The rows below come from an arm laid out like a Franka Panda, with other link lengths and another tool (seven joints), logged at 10 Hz.
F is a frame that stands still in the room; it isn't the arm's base.
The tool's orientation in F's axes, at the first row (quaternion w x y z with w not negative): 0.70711, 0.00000, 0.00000, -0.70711
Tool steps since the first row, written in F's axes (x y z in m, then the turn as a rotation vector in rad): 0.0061, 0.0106, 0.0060, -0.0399, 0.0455, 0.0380; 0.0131, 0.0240, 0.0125, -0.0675, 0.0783, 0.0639; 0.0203, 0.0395, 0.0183, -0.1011, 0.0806, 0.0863; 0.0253, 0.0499, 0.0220, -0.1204, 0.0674, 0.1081; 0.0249, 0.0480, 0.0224, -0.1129, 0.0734, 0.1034; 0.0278, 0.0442, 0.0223, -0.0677, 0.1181, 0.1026
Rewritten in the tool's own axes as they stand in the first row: -0.0106, 0.0061, 0.0060, -0.0455, -0.0399, 0.0380; -0.0240, 0.0131, 0.0125, -0.0783, -0.0675, 0.0639; -0.0395, 0.0203, 0.0183, -0.0806, -0.1011, 0.0863; -0.0499, 0.0253, 0.0220, -0.0674, -0.1204, 0.1081; -0.0480, 0.0249, 0.0224, -0.0734, -0.1129, 0.1034; -0.0442, 0.0278, 0.0223, -0.1181, -0.0677, 0.1026
